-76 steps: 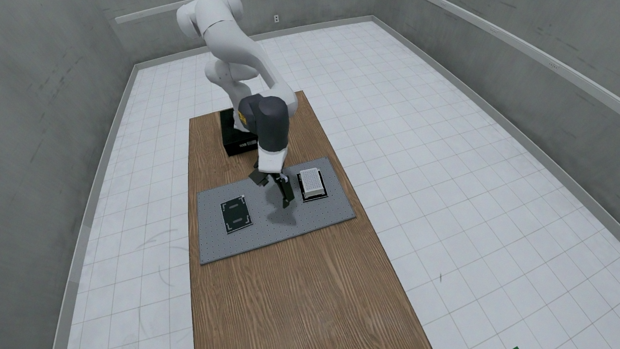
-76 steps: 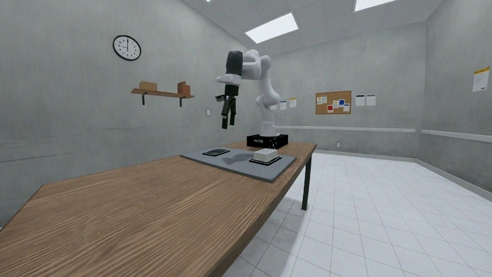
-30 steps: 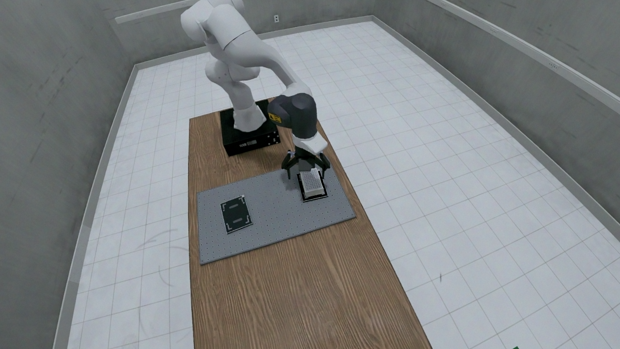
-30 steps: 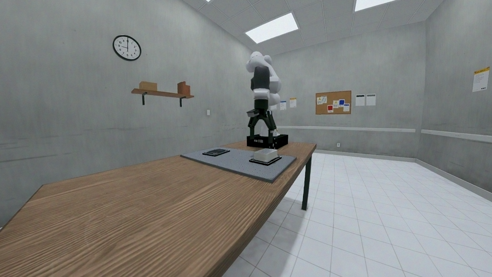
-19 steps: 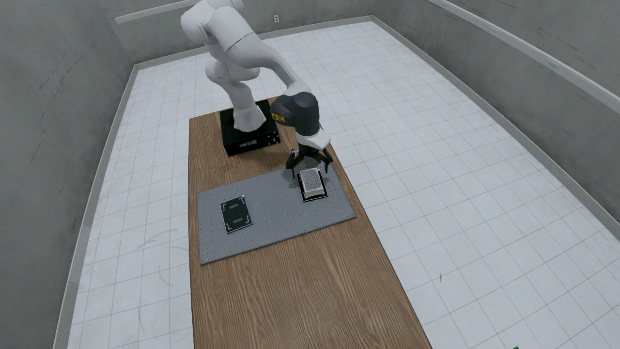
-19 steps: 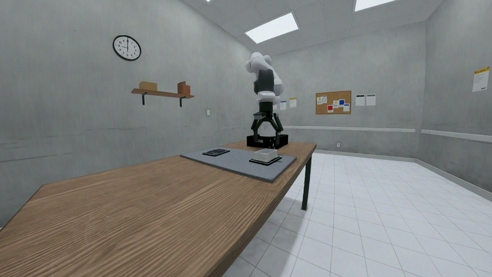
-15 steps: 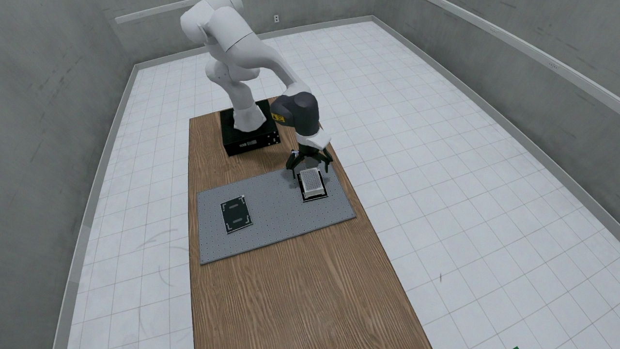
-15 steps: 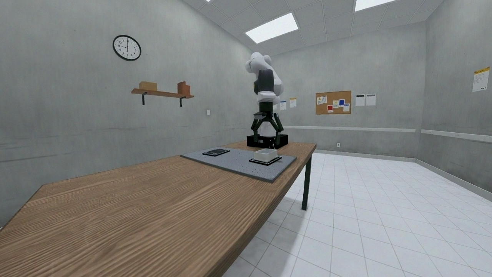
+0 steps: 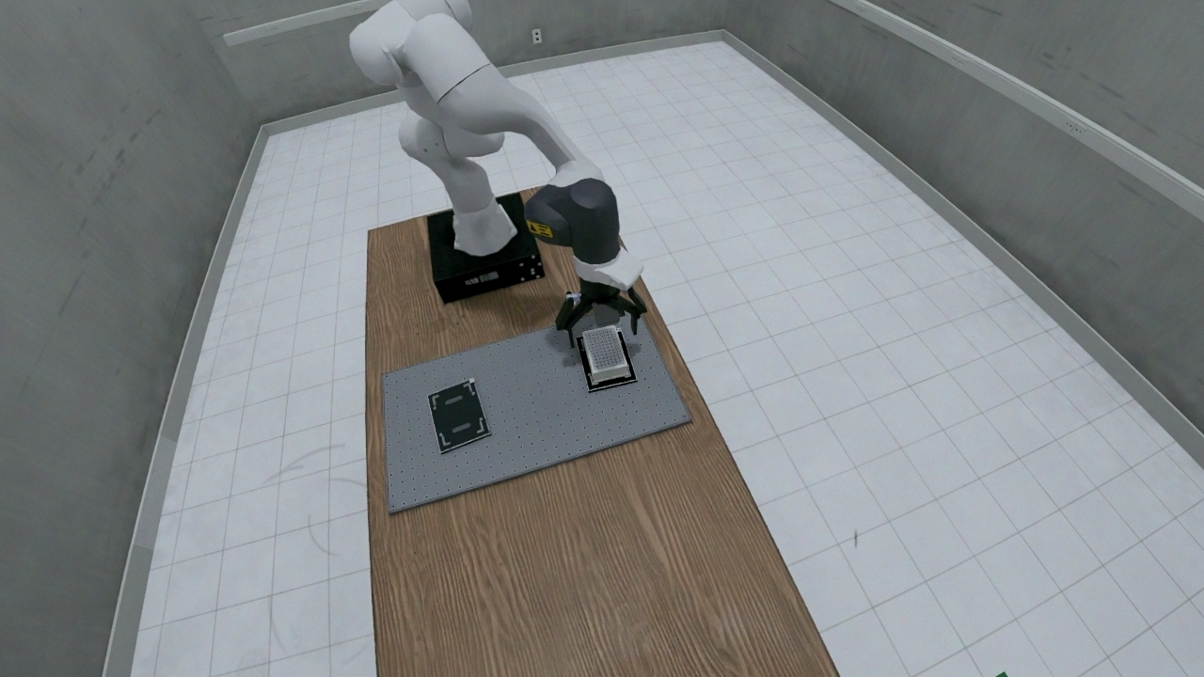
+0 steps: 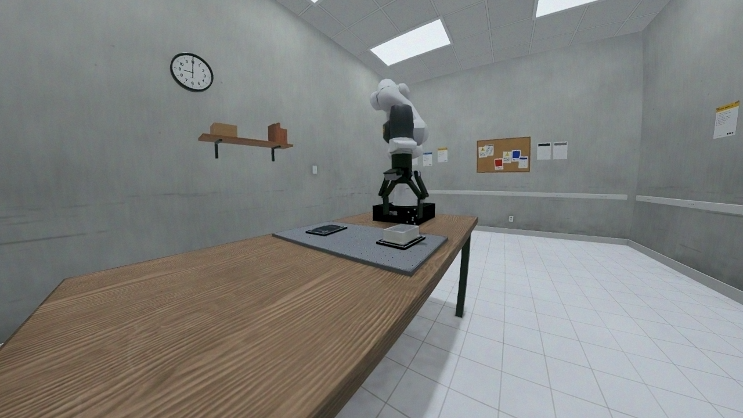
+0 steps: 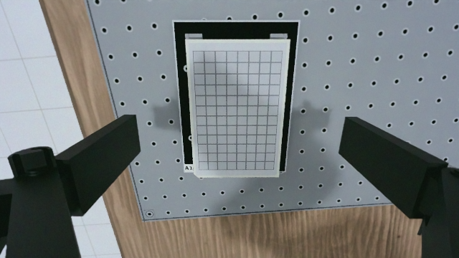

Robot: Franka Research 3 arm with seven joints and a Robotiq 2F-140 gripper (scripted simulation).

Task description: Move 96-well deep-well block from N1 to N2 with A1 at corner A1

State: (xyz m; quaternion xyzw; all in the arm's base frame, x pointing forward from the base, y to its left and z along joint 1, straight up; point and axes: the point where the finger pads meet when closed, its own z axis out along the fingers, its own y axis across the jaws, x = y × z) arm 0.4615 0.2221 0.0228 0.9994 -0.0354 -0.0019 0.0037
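Now: the white 96-well deep-well block 80 mm below my hand. Round my hand: plate nest N1: 100 mm below; A1 mark: 40 mm behind, 330 mm to the right, 100 mm below; plate nest N2: 40 mm ahead, 380 mm to the right, 100 mm below.
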